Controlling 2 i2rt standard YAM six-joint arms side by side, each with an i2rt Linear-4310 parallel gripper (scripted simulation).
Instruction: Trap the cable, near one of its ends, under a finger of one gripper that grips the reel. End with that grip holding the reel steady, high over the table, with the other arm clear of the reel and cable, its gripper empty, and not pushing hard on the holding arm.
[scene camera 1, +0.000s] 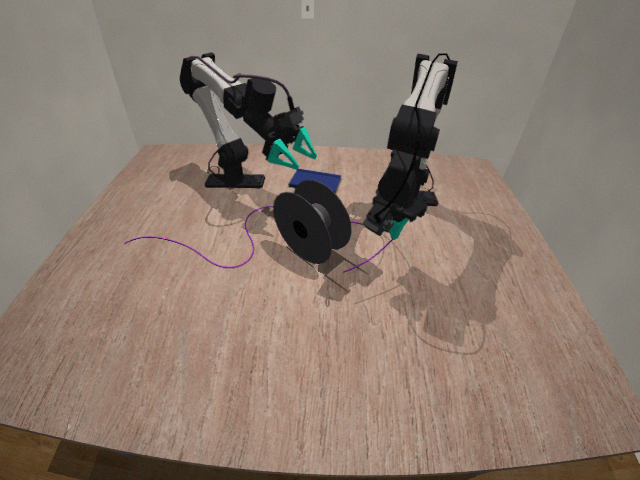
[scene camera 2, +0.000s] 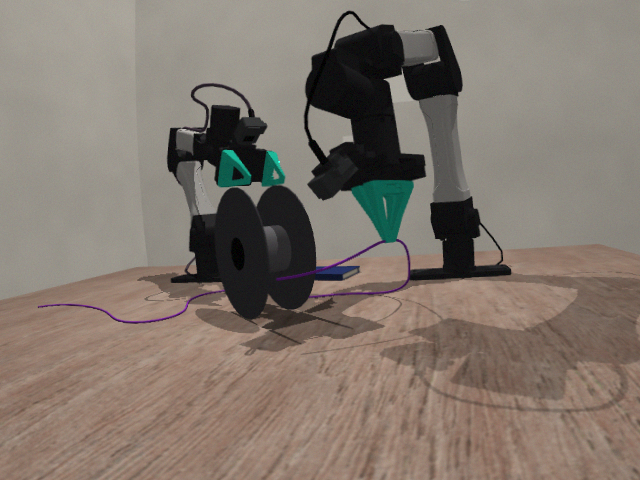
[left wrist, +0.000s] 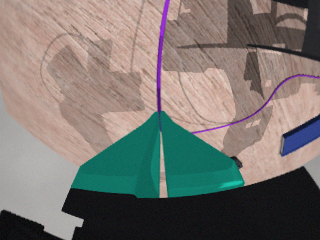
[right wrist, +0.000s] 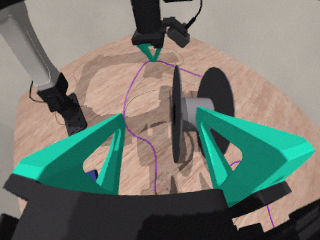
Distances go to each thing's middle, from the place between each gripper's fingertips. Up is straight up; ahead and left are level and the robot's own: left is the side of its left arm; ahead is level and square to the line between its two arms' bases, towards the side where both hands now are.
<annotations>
Right now my right hand (scene camera 2: 267, 179) is 9 cm short of the black reel (scene camera 2: 250, 257), 3 cm to the right of it and 11 cm above it.
Right now my left hand (scene camera 2: 389, 242) is 30 mm past the black reel, 200 mm to the left of it and 10 mm above it.
</annotations>
